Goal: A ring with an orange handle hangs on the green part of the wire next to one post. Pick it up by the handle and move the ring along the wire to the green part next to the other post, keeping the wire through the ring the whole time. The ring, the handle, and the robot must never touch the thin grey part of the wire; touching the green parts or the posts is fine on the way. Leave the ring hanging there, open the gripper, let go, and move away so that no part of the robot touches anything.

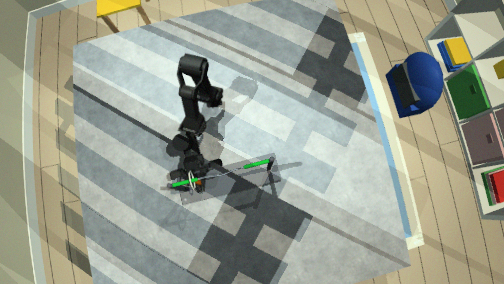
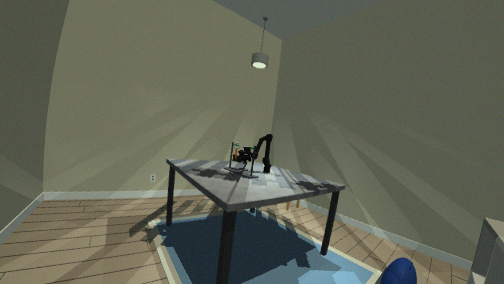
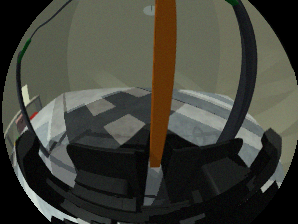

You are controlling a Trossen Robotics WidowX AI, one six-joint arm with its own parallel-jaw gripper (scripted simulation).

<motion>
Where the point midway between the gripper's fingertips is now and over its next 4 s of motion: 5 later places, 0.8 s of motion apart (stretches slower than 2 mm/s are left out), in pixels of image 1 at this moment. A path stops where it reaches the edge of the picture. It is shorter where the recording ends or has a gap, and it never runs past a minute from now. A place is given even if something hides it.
My gripper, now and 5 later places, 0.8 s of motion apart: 202, 192; 203, 192; 208, 191; 211, 190; 218, 189; 234, 186
</motion>
